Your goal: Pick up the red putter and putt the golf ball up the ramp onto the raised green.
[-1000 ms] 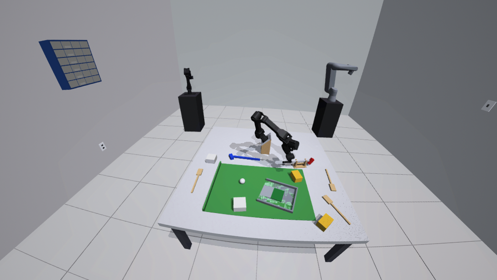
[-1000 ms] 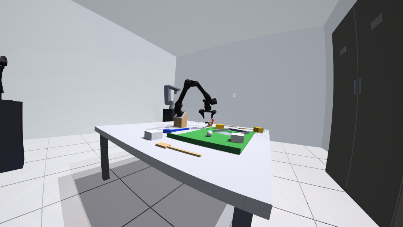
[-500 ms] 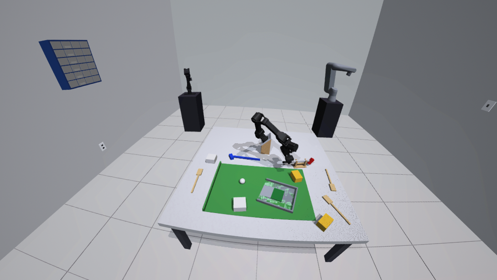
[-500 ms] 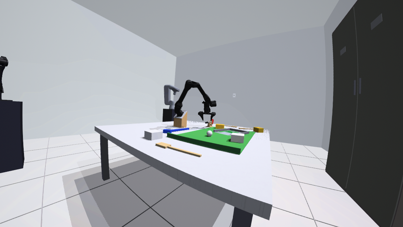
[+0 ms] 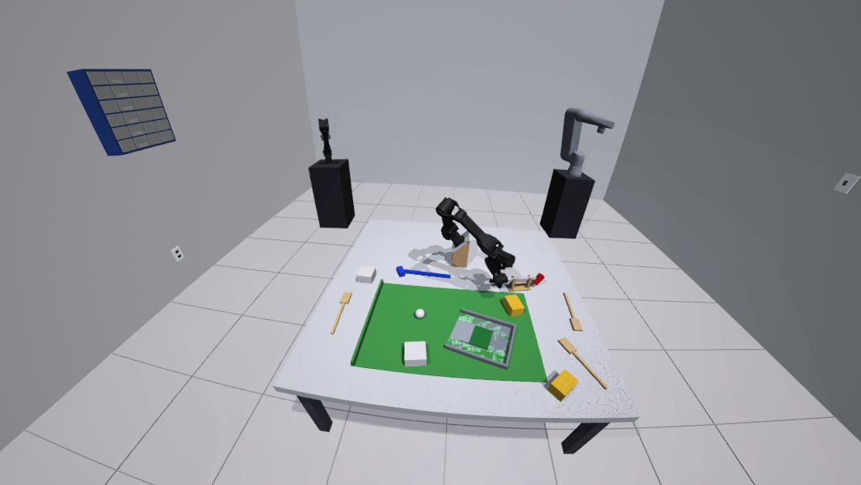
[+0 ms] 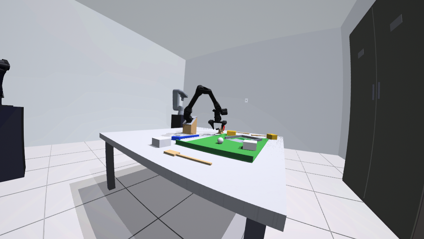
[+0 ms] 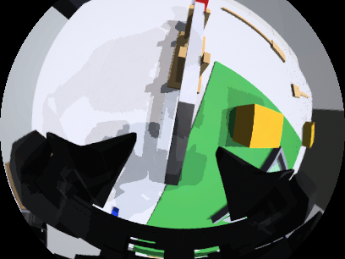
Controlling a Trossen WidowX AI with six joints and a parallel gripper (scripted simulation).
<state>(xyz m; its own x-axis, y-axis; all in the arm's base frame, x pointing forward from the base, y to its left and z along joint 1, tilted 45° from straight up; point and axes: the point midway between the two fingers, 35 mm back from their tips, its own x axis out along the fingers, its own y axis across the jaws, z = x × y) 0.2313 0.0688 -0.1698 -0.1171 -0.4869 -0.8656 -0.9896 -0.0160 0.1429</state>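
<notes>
Right now my gripper tip is 38 cm to the left of the blue putter, 10 cm past it and 4 cm above it. The rest, counted from my gripper tip: green mat 24 cm to the right, 24 cm ahead, 5 cm below; then wooden stand 13 cm to the left, 2 cm below, 2 cm behind; then grey-walled frame 30 cm ahead, 10 cm to the right, 4 cm below.
</notes>
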